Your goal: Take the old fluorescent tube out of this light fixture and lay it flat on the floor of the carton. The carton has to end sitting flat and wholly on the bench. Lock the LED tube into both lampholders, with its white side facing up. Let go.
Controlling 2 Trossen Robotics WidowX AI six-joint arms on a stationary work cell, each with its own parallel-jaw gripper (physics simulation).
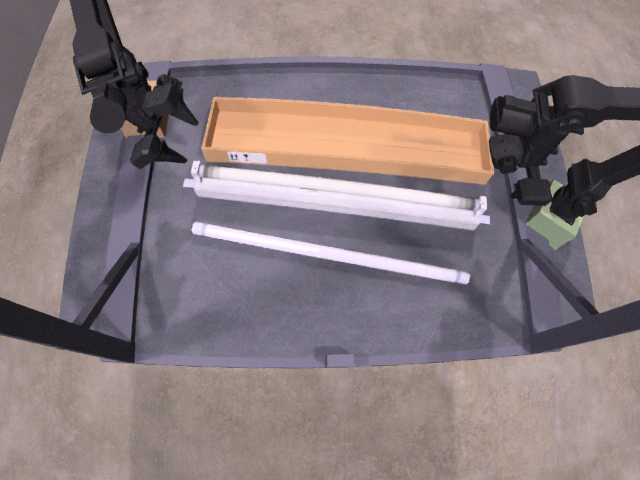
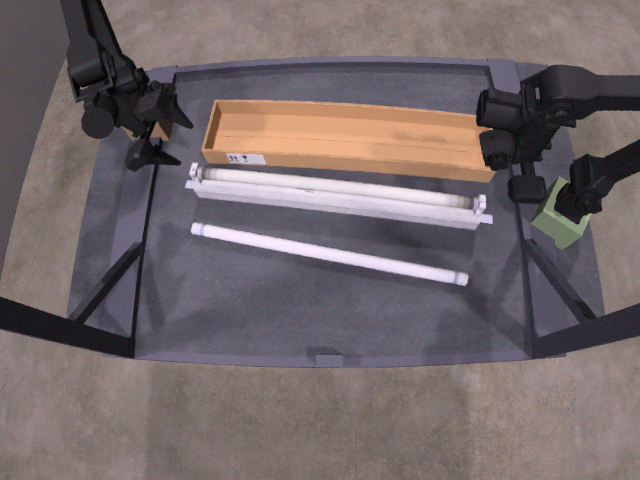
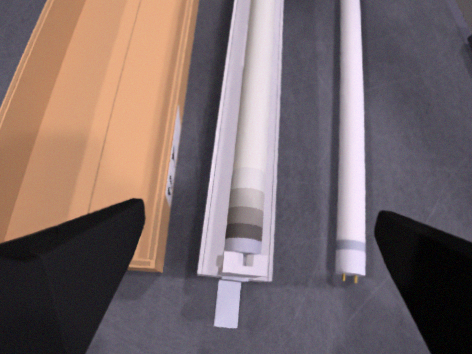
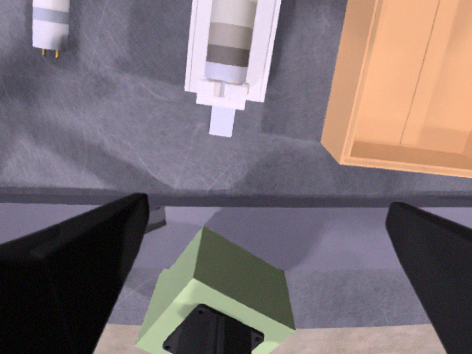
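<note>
The old tube [image 1: 330, 184] [image 2: 330, 185] [image 3: 255, 115] [image 4: 231, 35], with greyed ends, sits in the white fixture [image 1: 330, 199] [image 2: 330, 200] between its lampholders [image 3: 244, 265] [image 4: 221, 95]. The LED tube [image 1: 330, 253] [image 2: 330, 253] [image 3: 352, 125] [image 4: 50, 25] lies slanted on the bench in front, white side up. The carton [image 1: 336, 164] [image 2: 336, 164] [image 4: 345, 100] lies flat behind the fixture, empty. My left gripper [image 1: 190, 142] [image 2: 186, 145] [image 3: 260, 216] is open and empty above the left ends of carton and fixture. My right gripper [image 4: 269, 209] is open and empty, beyond the fixture's right end.
A green block [image 1: 550, 227] [image 2: 547, 222] [image 4: 230, 260] is at the bench's right edge, beside my right gripper. A tan block [image 2: 162, 129] stands under my left arm. Raised rails border the bench, with diagonal struts [image 1: 108, 284] [image 1: 560, 279] at both near corners.
</note>
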